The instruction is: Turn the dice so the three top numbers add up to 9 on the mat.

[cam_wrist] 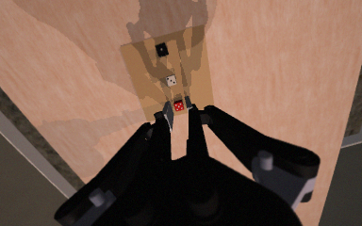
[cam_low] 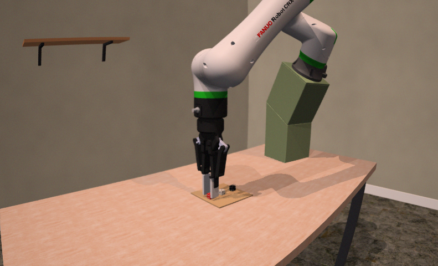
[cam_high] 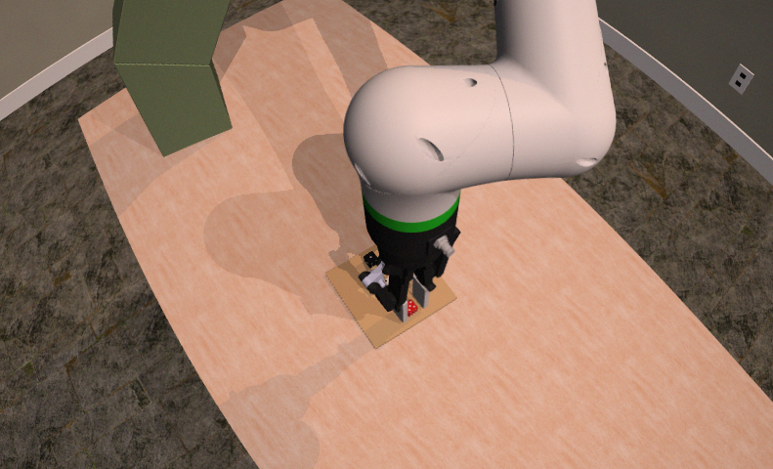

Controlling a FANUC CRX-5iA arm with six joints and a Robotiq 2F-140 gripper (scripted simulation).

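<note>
My gripper is now 3 cm above the red die. The rest, counted from my hand: tan square mat 5 cm behind, 4 cm below; black die 10 cm behind, 3 cm below; white die 5 cm behind, 3 cm below.
</note>
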